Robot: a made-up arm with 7 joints.
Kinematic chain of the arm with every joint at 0, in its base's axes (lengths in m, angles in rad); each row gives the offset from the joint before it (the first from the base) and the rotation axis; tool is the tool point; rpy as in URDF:
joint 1: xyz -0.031 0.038 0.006 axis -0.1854 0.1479 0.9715
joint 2: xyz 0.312 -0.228 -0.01 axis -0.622 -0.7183 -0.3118
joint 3: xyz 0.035 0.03 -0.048 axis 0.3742 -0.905 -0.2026
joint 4: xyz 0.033 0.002 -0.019 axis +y
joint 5: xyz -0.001 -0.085 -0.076 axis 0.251 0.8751 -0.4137
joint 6: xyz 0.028 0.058 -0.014 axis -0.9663 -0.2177 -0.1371
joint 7: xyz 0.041 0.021 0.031 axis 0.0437 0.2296 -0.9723
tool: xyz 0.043 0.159 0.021 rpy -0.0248 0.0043 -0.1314
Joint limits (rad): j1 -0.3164..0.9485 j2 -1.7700..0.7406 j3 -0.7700..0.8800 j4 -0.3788..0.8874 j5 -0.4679..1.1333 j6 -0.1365..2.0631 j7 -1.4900..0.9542
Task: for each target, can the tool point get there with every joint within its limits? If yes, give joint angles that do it. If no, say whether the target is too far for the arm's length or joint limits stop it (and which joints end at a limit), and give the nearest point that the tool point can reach.
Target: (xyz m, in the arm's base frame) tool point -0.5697 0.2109 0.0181
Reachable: no: joint limits stop it (at a limit: joint 1, joint 2, joint 5) | nearest point -0.0739 0.1571 -0.0564 | short by 0.504 m
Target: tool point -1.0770 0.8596 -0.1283
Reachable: no: too far | nearest point -0.0377 0.2832 -0.1113 | short by 1.189 m
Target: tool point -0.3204 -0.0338 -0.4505
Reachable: no: joint limits stop it (at a limit: joint 1, joint 3, joint 5, joint 6) | nearest point -0.0607 -0.1070 -0.2448 | short by 0.339 m
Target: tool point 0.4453 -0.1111 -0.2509
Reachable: yes | joints -0.0633 0.2613 0.0565 0.0189 -0.0413 0.8786 -0.6371
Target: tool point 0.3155 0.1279 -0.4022
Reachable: yes | joints 0.8099 -0.1161 -0.1764 0.6011 0.4331 0.9947 0.7083
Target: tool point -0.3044 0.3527 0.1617
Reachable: no: joint limits stop it (at a limit: joint 1, joint 2, joint 3, joint 5) | nearest point -0.0326 0.2300 0.0224 | short by 0.329 m
